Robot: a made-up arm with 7 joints. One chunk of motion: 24 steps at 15 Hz.
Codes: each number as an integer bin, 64 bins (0 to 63) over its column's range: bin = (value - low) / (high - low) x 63, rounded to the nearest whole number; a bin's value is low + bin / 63 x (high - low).
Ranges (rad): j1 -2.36..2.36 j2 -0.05..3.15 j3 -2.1..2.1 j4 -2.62..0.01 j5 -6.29..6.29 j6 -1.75..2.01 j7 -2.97..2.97
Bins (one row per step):
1: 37 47 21 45 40 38 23
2: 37 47 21 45 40 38 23
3: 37 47 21 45 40 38 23
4: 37 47 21 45 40 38 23
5: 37 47 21 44 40 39 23
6: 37 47 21 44 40 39 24
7: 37 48 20 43 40 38 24
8: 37 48 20 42 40 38 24
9: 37 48 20 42 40 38 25
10: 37 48 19 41 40 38 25
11: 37 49 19 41 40 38 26
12: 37 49 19 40 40 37 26
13: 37 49 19 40 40 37 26
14: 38 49 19 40 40 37 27
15: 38 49 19 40 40 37 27
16: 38 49 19 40 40 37 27
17: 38 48 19 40 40 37 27
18: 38 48 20 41 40 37 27
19: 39 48 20 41 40 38 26
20: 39 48 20 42 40 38 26
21: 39 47 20 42 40 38 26
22: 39 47 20 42 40 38 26
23: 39 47 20 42 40 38 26
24: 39 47 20 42 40 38 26
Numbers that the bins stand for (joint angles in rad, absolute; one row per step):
1: 0.4121 2.3373 -0.7000 -0.7414 1.6973 0.5179 -0.8014
2: 0.4121 2.3373 -0.7000 -0.7414 1.6973 0.5179 -0.8014
3: 0.4121 2.3373 -0.7000 -0.7414 1.6973 0.5179 -0.8014
4: 0.4121 2.3373 -0.7000 -0.7414 1.6973 0.5179 -0.8014
5: 0.4121 2.3373 -0.7000 -0.7832 1.6973 0.5776 -0.8014
6: 0.4121 2.3373 -0.7000 -0.7832 1.6973 0.5776 -0.7071
7: 0.4121 2.3881 -0.7667 -0.8249 1.6973 0.5179 -0.7071
8: 0.4121 2.3881 -0.7667 -0.8667 1.6973 0.5179 -0.7071
9: 0.4121 2.3881 -0.7667 -0.8667 1.6973 0.5179 -0.6129
10: 0.4121 2.3881 -0.8333 -0.9084 1.6973 0.5179 -0.6129
11: 0.4121 2.4389 -0.8333 -0.9084 1.6973 0.5179 -0.5186
12: 0.4121 2.4389 -0.8333 -0.9502 1.6973 0.4583 -0.5186
13: 0.4121 2.4389 -0.8333 -0.9502 1.6973 0.4583 -0.5186
14: 0.4870 2.4389 -0.8333 -0.9502 1.6973 0.4583 -0.4243
15: 0.4870 2.4389 -0.8333 -0.9502 1.6973 0.4583 -0.4243
16: 0.4870 2.4389 -0.8333 -0.9502 1.6973 0.4583 -0.4243
17: 0.4870 2.3881 -0.8333 -0.9502 1.6973 0.4583 -0.4243
18: 0.4870 2.3881 -0.7667 -0.9084 1.6973 0.4583 -0.4243
19: 0.5619 2.3881 -0.7667 -0.9084 1.6973 0.5179 -0.5186
20: 0.5619 2.3881 -0.7667 -0.8667 1.6973 0.5179 -0.5186
21: 0.5619 2.3373 -0.7667 -0.8667 1.6973 0.5179 -0.5186
22: 0.5619 2.3373 -0.7667 -0.8667 1.6973 0.5179 -0.5186
23: 0.5619 2.3373 -0.7667 -0.8667 1.6973 0.5179 -0.5186
24: 0.5619 2.3373 -0.7667 -0.8667 1.6973 0.5179 -0.5186

